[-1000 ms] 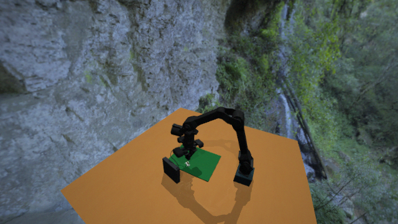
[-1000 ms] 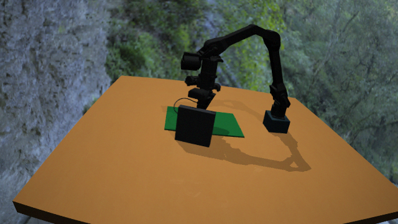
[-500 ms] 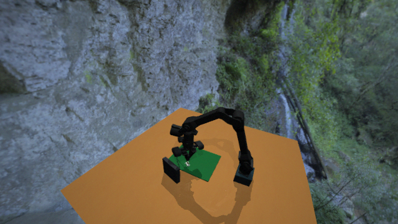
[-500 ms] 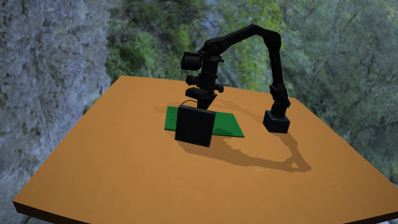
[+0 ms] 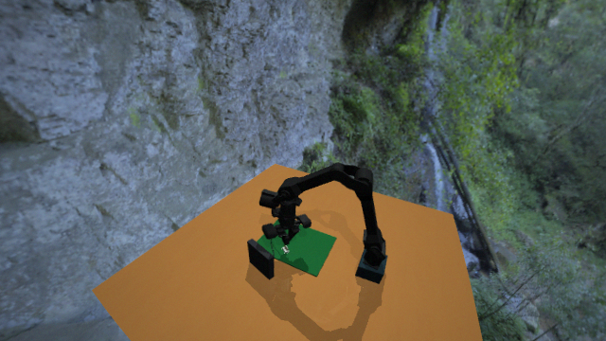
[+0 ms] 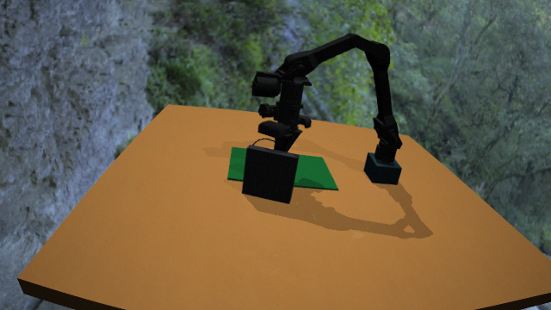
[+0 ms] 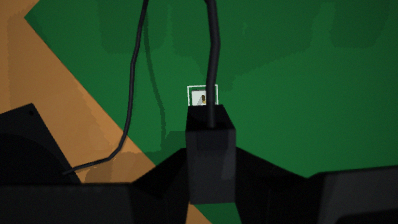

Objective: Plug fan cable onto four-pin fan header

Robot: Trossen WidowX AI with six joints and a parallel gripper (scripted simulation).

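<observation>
The white four-pin fan header is 10 mm ahead of my gripper tip and 70 mm below it. From my gripper tip the other things lie so: black plug (10 mm ahead, 10 mm above); black fan (10 mm ahead, 120 mm to the left, 10 mm below); green board (70 mm to the right, 80 mm below).
</observation>
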